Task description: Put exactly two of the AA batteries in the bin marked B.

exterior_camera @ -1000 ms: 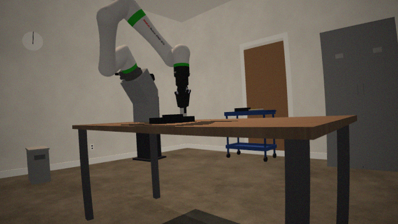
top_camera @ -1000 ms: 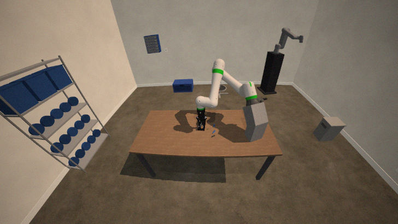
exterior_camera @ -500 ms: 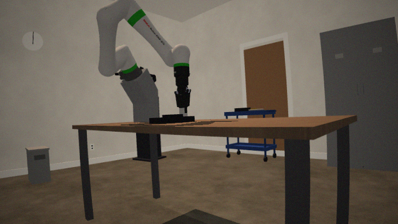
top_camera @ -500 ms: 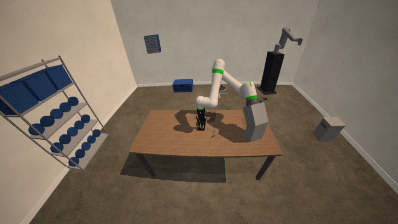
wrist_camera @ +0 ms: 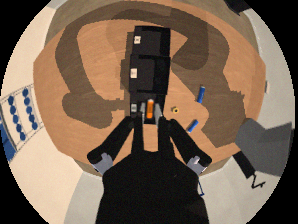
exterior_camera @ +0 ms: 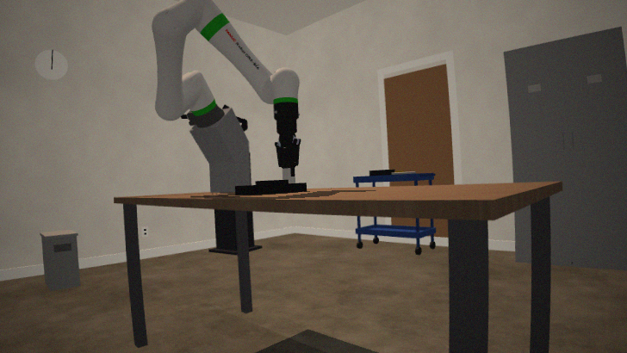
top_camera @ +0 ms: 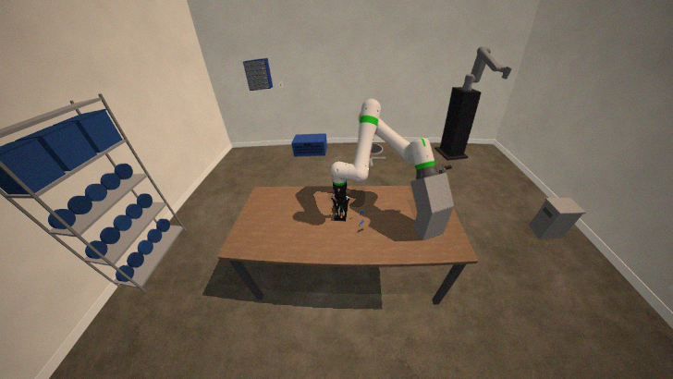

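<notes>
Now: the orange battery 40 mm below my hand. Round my hand: small dark piece 160 mm to the left, 110 mm behind, 50 mm below; then blue AA battery 130 mm behind, 100 mm to the left, 50 mm below.
</notes>
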